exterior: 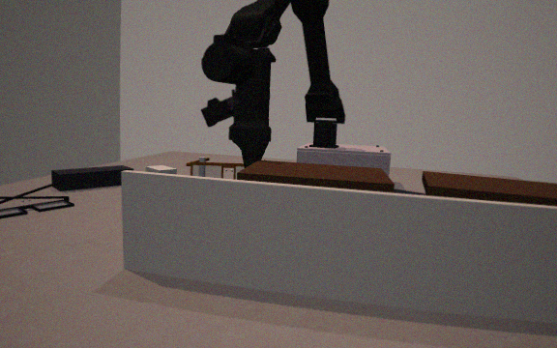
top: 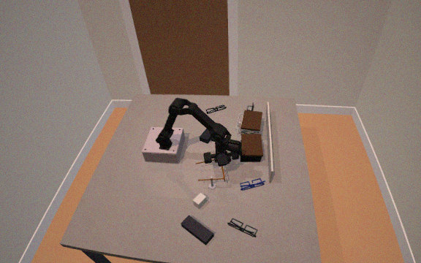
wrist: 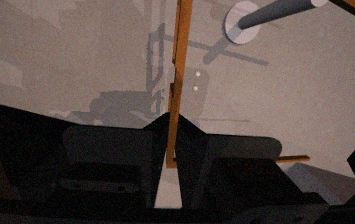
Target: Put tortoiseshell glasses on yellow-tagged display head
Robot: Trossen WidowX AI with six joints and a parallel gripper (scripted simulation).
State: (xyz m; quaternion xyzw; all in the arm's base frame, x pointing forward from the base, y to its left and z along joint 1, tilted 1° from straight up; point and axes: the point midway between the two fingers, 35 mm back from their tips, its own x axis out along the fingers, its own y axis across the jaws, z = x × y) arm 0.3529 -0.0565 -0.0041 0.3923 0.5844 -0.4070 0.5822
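Right now my gripper tip is 60 mm to the left of the glasses, 30 mm past it and 10 mm below it. From my gripper tip the other things lie so: brown display head 140 mm to the left, 120 mm ahead; white cube 230 mm to the right, 70 mm behind, 30 mm below; white peg 110 mm to the right, 40 mm below, 30 mm behind.
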